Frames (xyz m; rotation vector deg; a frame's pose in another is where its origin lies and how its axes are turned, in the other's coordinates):
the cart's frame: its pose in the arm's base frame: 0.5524 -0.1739 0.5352 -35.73 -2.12 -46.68
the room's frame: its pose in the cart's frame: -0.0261 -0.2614 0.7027 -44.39 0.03 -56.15
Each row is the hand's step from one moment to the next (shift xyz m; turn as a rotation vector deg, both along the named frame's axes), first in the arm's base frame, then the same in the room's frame.
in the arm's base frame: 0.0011 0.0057 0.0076 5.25 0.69 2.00
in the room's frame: 0.0027 -0.0064 0.0066 0.97 1.90 5.24
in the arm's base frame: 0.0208 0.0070 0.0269 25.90 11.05 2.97
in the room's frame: 0.0165 -0.0037 0.0303 -5.32 7.49 26.78
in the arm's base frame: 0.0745 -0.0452 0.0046 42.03 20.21 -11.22
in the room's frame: 0.0274 0.0732 0.0389 -22.86 17.86 38.20
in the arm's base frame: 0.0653 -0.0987 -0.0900 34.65 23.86 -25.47
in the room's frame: -0.0162 0.1445 -0.0312 -36.15 17.32 28.50
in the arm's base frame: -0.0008 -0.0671 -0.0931 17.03 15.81 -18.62
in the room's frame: -0.0347 0.0846 -0.0693 -25.09 8.60 13.53
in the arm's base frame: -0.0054 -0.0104 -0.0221 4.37 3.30 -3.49
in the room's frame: -0.0113 0.0133 -0.0179 -4.95 2.12 3.62
